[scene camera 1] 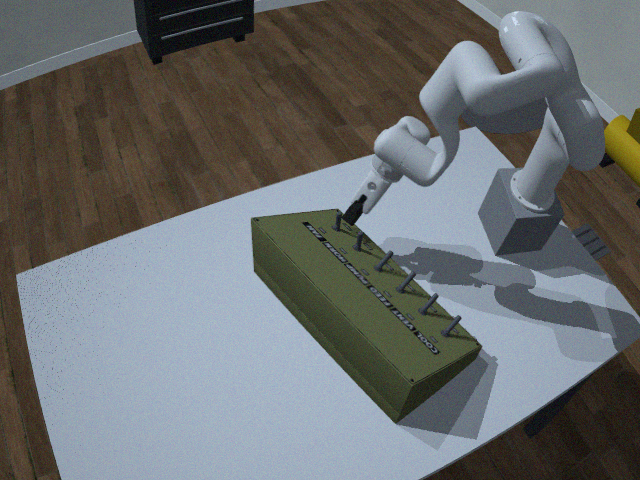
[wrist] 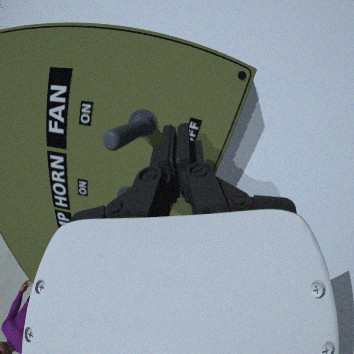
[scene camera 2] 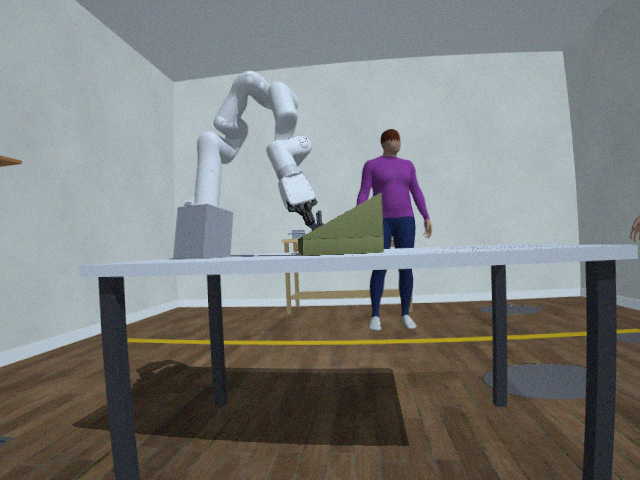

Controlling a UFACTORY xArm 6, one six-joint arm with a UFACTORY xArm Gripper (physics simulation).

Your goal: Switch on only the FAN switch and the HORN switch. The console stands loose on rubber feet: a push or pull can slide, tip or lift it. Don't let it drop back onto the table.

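Places are measured from the arm's base along level axes (x ahead, y left, z up), in centimetres.
Pixels of known places: gripper, fingertip midpoint: [scene camera 1: 348, 220] [wrist: 178, 142] [scene camera 2: 311, 223]; arm's base, origin of the base link: [scene camera 1: 532, 191] [scene camera 2: 205, 209].
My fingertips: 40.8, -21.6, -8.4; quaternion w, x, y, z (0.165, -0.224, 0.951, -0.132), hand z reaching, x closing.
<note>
For each thing: its top centre in the pictures, then the offset to it from my fingertips, as dx, dy, dz. "spot": a spot on its surface instead.
- FAN lever, middle of its top: [wrist: 107, 140] [scene camera 1: 339, 212] +2.9, +0.0, +4.3
- HORN lever, middle of its top: [scene camera 1: 360, 232] +2.3, +7.2, +4.3
- OFF label, surface spot: [wrist: 194, 129] spot: -0.3, -0.6, -2.5
- PUMP, middle of its top: [scene camera 1: 386, 254] +0.4, +14.3, +3.1
- FEED, middle of its top: [scene camera 1: 408, 275] -0.2, +21.5, +3.1
- VENT, middle of its top: [scene camera 1: 431, 297] -0.7, +28.6, +3.1
- COOL, middle of its top: [scene camera 1: 454, 320] -1.3, +35.8, +3.1
The green wedge console [scene camera 1: 310, 258] [scene camera 2: 356, 232] [wrist: 125, 60] sits with its base flat on the table. The FAN lever [scene camera 1: 337, 221] [wrist: 125, 132] leans toward its ON label [wrist: 86, 113]. The HORN lever [scene camera 1: 358, 241] stands at a similar angle in scene camera 1, unlike the levers beyond it; in the wrist view it is mostly hidden behind the fingers. My gripper [scene camera 1: 349, 222] [scene camera 2: 315, 227] [wrist: 178, 142] is shut and empty. Its tips are low over the panel, on the OFF side of the FAN lever; contact cannot be told. They partly cover the OFF label [wrist: 194, 129].
The PUMP [scene camera 1: 383, 260], FEED [scene camera 1: 405, 282], VENT [scene camera 1: 428, 303] and COOL [scene camera 1: 451, 326] levers lean to the OFF side. The console stands on the white table [scene camera 1: 155, 335] [scene camera 2: 465, 254]. A person [scene camera 2: 392, 180] stands behind the table.
</note>
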